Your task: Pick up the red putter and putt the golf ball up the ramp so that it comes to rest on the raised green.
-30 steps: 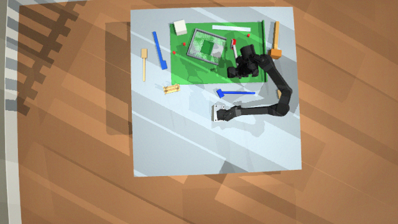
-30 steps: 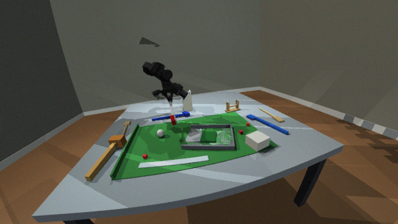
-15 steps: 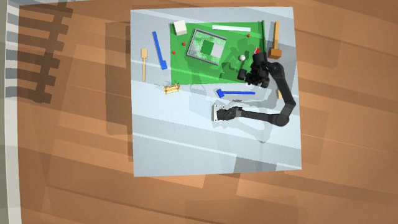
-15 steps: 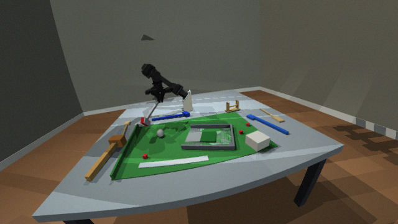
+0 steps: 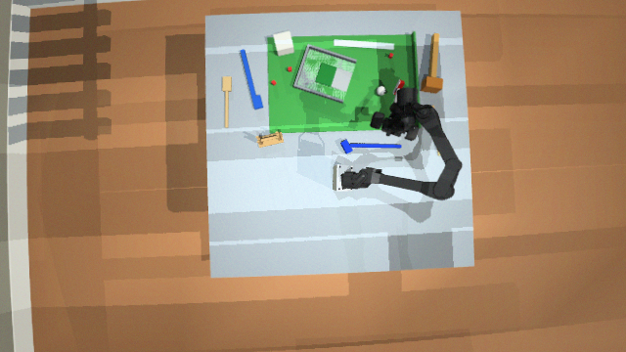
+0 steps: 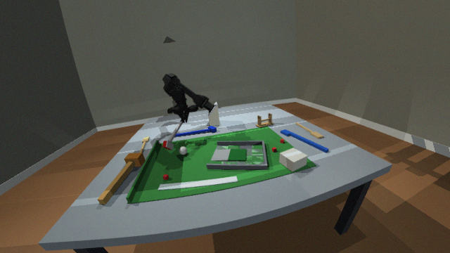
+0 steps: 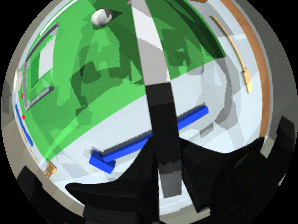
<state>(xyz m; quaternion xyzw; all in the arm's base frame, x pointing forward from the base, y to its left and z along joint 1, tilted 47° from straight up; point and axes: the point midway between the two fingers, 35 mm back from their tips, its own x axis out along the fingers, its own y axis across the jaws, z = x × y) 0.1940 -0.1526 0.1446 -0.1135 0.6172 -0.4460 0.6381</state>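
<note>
My gripper tip is now 50 mm past the blue putter, 60 mm to the right of it and 90 mm above it. The rest, counted from my gripper tip: white golf ball: 210 mm ahead, 30 mm to the right, 80 mm below; low green wall: 250 mm ahead, 220 mm to the right, 90 mm below; green mat: 280 mm ahead, 140 mm to the left, 100 mm below.
</note>
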